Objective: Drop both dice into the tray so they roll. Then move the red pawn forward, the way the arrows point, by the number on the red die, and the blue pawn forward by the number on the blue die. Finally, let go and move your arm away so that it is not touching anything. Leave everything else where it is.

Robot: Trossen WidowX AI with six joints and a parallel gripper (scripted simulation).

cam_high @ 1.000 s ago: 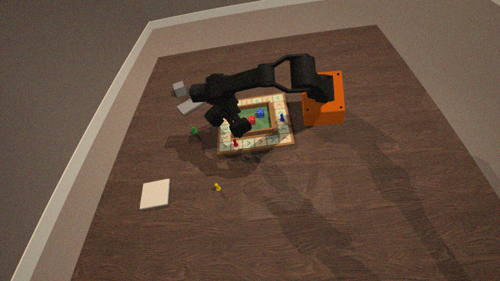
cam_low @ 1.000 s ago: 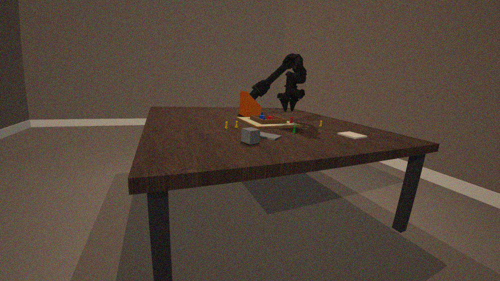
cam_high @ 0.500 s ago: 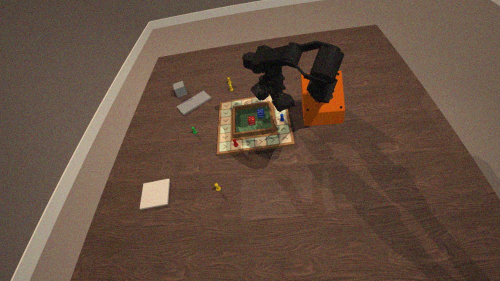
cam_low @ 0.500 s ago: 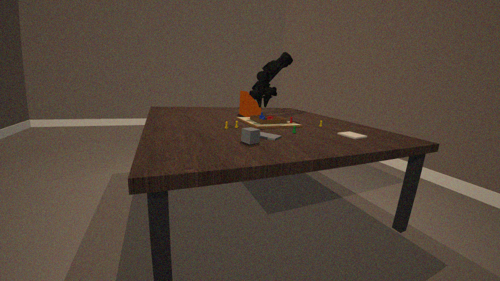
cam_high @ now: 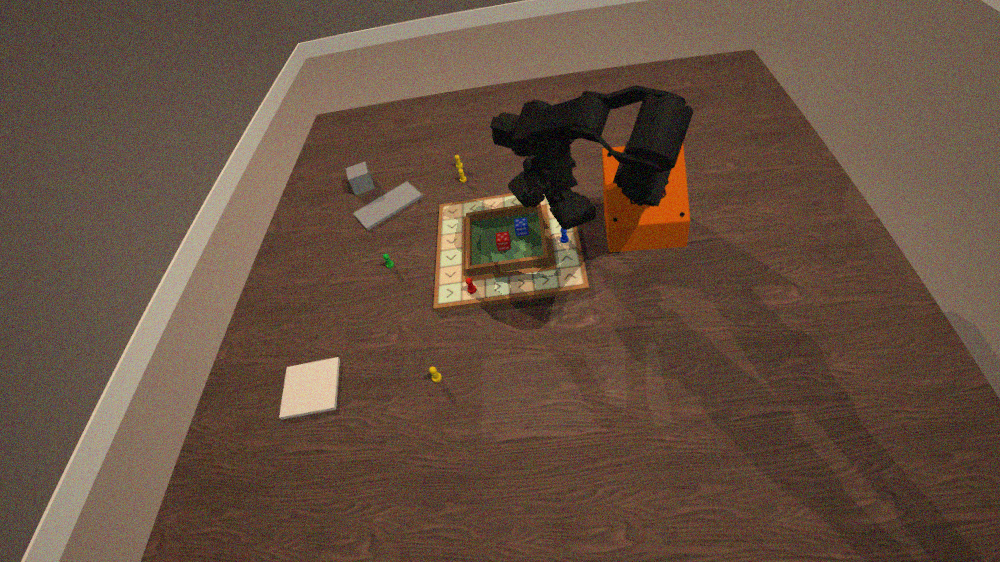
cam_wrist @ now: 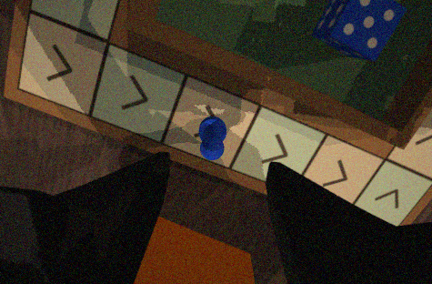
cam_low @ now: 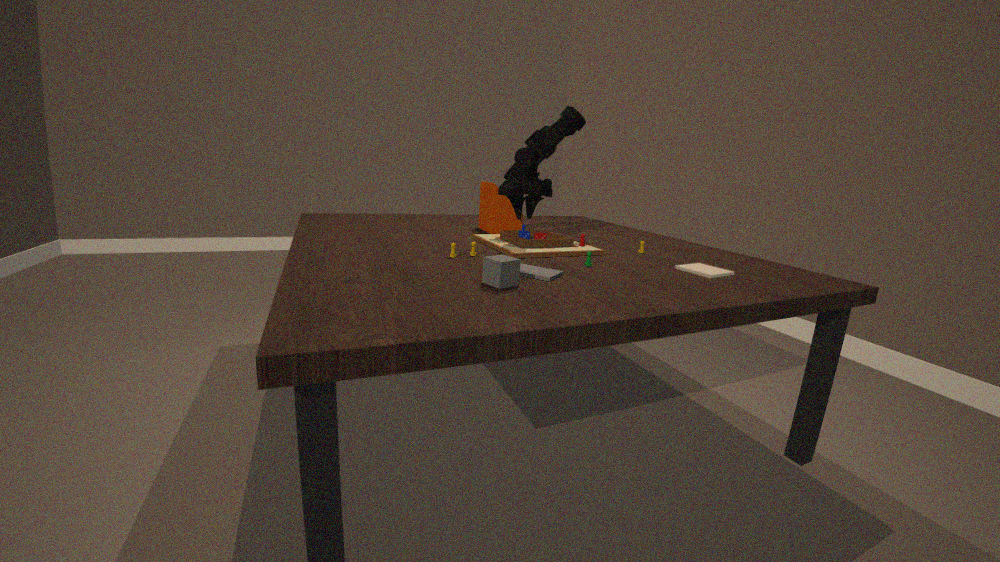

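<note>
Right now the blue pawn is 4 cm below my gripper tip. From my gripper tip the other things lie so: red pawn: 18 cm ahead, 9 cm to the left, 4 cm below; then green pawn: 36 cm ahead, 2 cm to the right, 5 cm below; then green tray: 11 cm ahead, 2 cm to the right, 6 cm below.
</note>
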